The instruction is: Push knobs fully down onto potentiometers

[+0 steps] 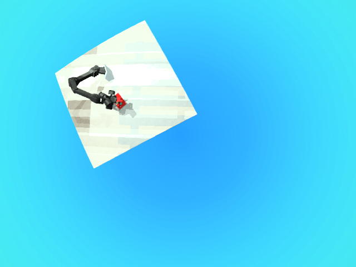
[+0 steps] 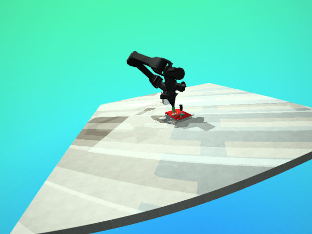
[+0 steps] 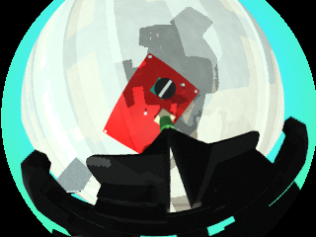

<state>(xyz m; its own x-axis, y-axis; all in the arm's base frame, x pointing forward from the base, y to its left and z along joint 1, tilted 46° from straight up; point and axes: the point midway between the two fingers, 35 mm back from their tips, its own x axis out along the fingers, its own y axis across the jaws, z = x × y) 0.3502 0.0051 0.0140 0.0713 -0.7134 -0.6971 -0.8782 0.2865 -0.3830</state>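
Now: the green knob 10 mm below my gripper tip. The rest, counted from my gripper tip: black knob: 40 mm to the left, 20 mm ahead.
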